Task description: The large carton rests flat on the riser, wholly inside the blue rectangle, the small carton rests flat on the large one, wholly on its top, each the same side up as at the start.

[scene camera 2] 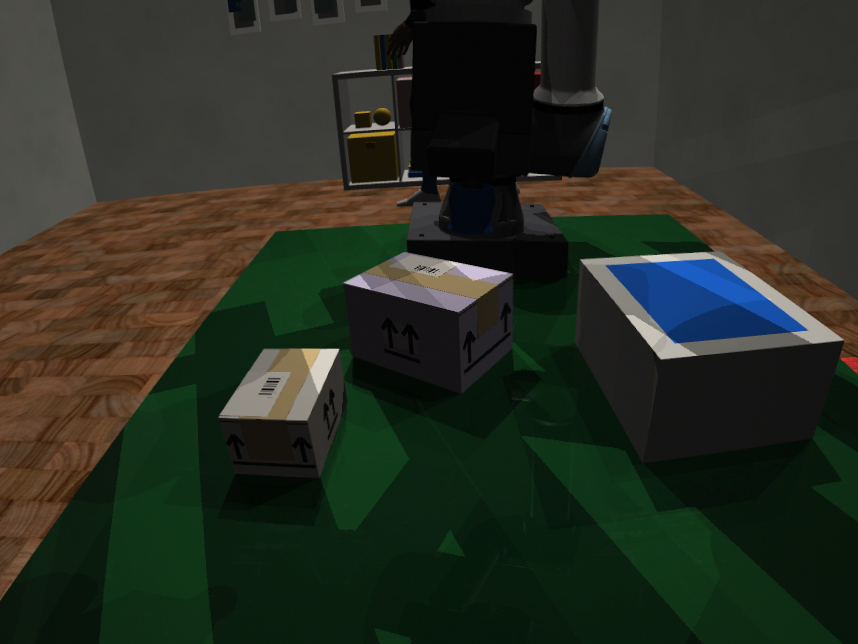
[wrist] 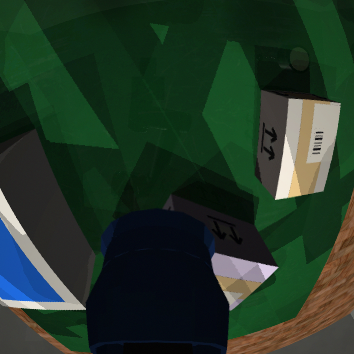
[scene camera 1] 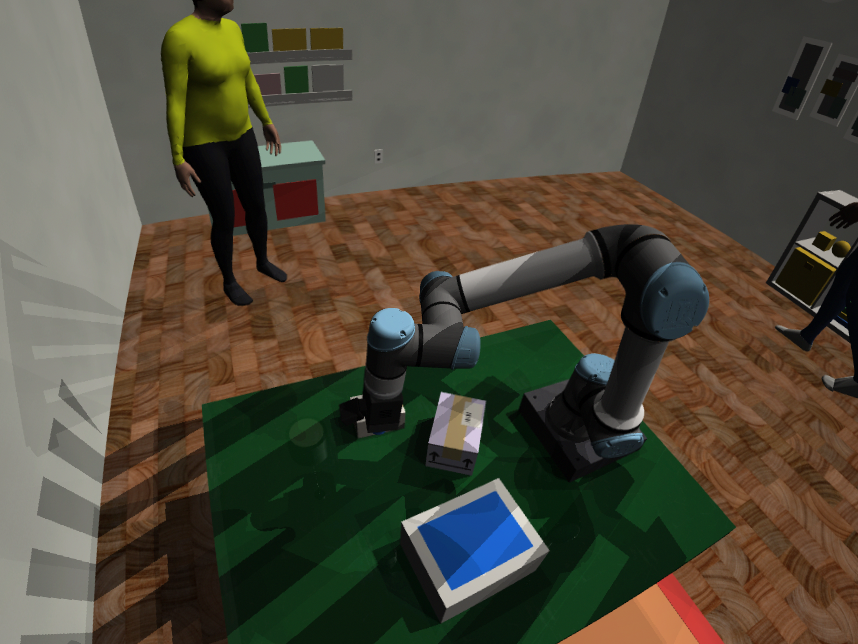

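The large carton [scene camera 1: 455, 431] [scene camera 2: 408, 332] [wrist: 245, 265], lilac with tan tape, stands flat on the green table, its arrows pointing up toward its taped top. The small carton [scene camera 1: 362, 428] [scene camera 2: 266, 395] [wrist: 302, 150], white with tan tape, stands flat on the table beside it; the arm partly hides it in scene camera 1. The white riser [scene camera 1: 428, 576] [scene camera 2: 734, 395] [wrist: 50, 215] bears the blue rectangle [scene camera 1: 478, 540] [scene camera 2: 699, 294] [wrist: 25, 270], with no carton on it. My suction cup [scene camera 1: 379, 432] [scene camera 2: 471, 211] [wrist: 158, 220] is off and holds nothing. It hangs above table height and hides part of the large carton in the wrist view.
The robot's base [scene camera 1: 571, 450] [scene camera 2: 488, 253] stands on the green table [scene camera 1: 256, 554] [scene camera 2: 450, 589] [wrist: 150, 100] behind the large carton in scene camera 2. A faint see-through round shape [scene camera 1: 307, 435] [wrist: 299, 59] shows near the small carton. A person in yellow [scene camera 1: 207, 76] stands on the floor beyond the table.
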